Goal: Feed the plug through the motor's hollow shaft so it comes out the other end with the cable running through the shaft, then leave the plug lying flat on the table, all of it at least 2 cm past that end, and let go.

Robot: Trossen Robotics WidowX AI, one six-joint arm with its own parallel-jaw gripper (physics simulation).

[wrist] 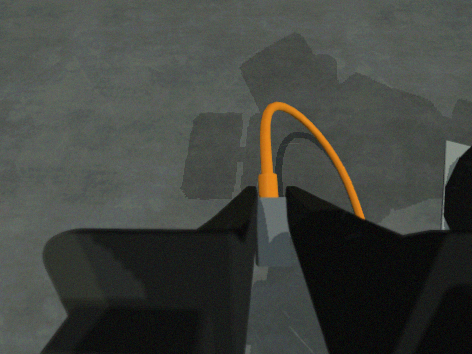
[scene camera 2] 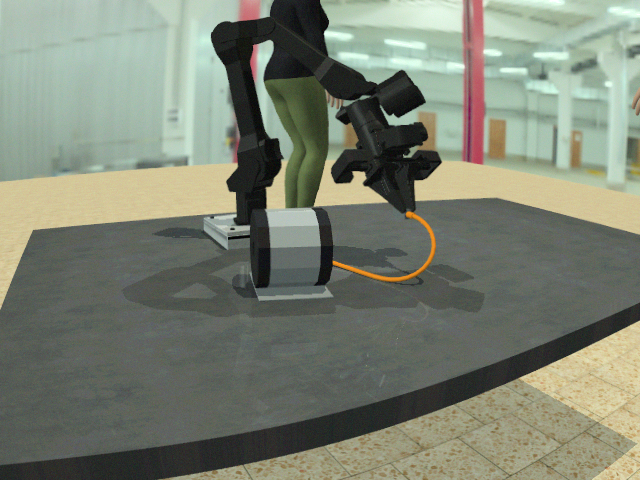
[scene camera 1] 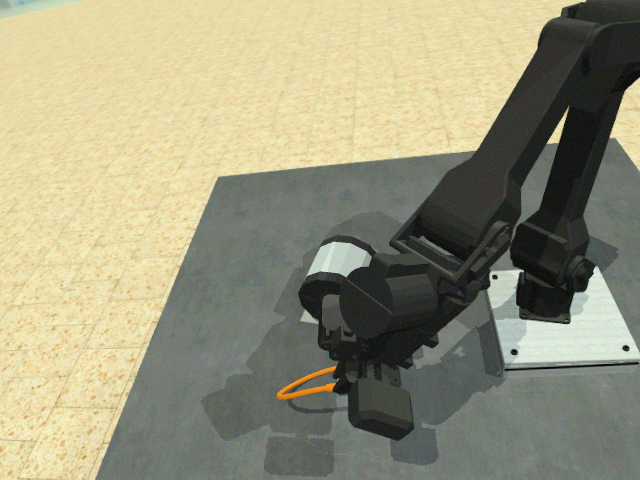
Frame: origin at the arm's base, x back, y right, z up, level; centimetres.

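Seen in the pictures: gripper, between the fingertips: (wrist: 270,195) (scene camera 2: 408,211) (scene camera 1: 336,384); arm's base, origin of its link: (scene camera 1: 543,304).
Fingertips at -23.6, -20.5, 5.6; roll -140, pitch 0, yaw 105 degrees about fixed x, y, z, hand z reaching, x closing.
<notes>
Pixels of each thing's top centre, then the offset from my fingertips to it, as dx, dy, dz. "spot": a spot on its surface instead. Level surfaces: height alone.
- grey plug, centre of its top: (wrist: 272,230) (scene camera 2: 402,208) +1.6, +0.4, +0.3
- orange cable, a spot on its surface: (wrist: 336,160) (scene camera 1: 310,376) spot: -6.4, +5.3, -8.0
- motor, centre of its top: (scene camera 2: 288,209) (scene camera 1: 337,257) -4.8, +19.4, +1.5
- dark table, height of its surface: dz -8.7
- motor's light base, centre of its top: (scene camera 2: 288,283) -5.1, +19.4, -8.5
My gripper (scene camera 1: 337,384) (scene camera 2: 408,212) (wrist: 270,195) is shut on the grey plug (wrist: 274,230) and holds it above the table. The plug's orange collar points away from the gripper in the wrist view. The orange cable (scene camera 1: 299,384) (scene camera 2: 433,242) (wrist: 336,160) loops down from the plug and back toward the motor, passing out of sight behind the motor's end in scene camera 2. The motor (scene camera 1: 338,258) (scene camera 2: 294,248), a pale cylinder with black end caps, lies on its side on a light base, left of the gripper in scene camera 2. Its shaft opening is hidden in these views.
The arm's metal base plate (scene camera 1: 563,346) (scene camera 2: 216,232) is on the dark table (scene camera 1: 232,232) (scene camera 2: 155,372). The motor's light base (scene camera 2: 294,293) lies under the motor; its corner and a black part of the motor (wrist: 462,195) show at the wrist view's right edge.
</notes>
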